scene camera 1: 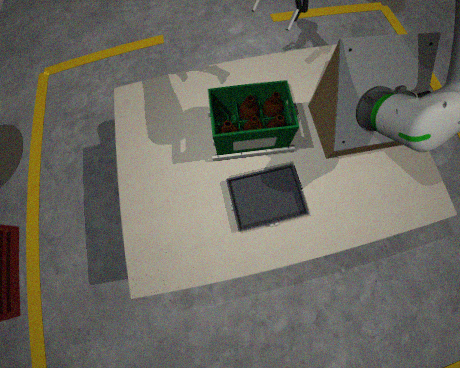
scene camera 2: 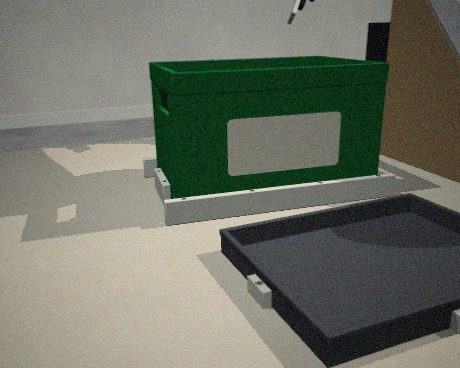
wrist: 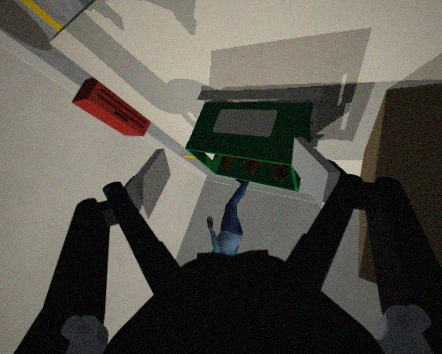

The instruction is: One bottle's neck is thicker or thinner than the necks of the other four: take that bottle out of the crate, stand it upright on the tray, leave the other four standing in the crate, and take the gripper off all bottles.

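Frame: origin at the arm's base, x right, y ahead, z up, level; millimetres.
Seen in the pictures: gripper, fingertip midpoint: (scene camera 1: 270, 20) (scene camera 2: 258, 4) (wrist: 228, 156); arm's base, link origin: (scene camera 1: 375, 108).
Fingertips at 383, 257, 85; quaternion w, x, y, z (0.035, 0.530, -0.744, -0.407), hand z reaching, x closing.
Offsets run from my fingertips to a thing's middle, as dx, dy, dz. "spot": to the spot under its first point.
The green crate @[-271, +147, -172] (scene camera 1: 224, 143) (scene camera 2: 200, 140) (wrist: 250, 145) stands upright. In scene camera 1, five brown bottles stand in it: back middle (scene camera 1: 248, 107), back right (scene camera 1: 273, 105), front left (scene camera 1: 228, 126), front middle (scene camera 1: 252, 122) and front right (scene camera 1: 277, 121); its back left compartment is empty. The necks are too small and blurred to compare. The crate walls hide the bottles in scene camera 2. The dark tray @[spot: -560, +167, -255] (scene camera 1: 267, 202) (scene camera 2: 350, 270) is empty, in front of the crate. My gripper (scene camera 1: 271, 19) (wrist: 228, 156) is open and empty, above and apart from the crate; one fingertip shows at the top of scene camera 2.
A light strip @[spot: -375, +160, -241] (scene camera 1: 254, 154) (scene camera 2: 275, 201) runs along the crate's front foot. A large block with brown sides (scene camera 1: 325, 107) (scene camera 2: 430, 100) (wrist: 405, 200) stands right of the crate, carrying the arm (scene camera 1: 425, 122). A red box (scene camera 1: 9, 272) (wrist: 112, 107) and a person (wrist: 230, 225) are farther off.
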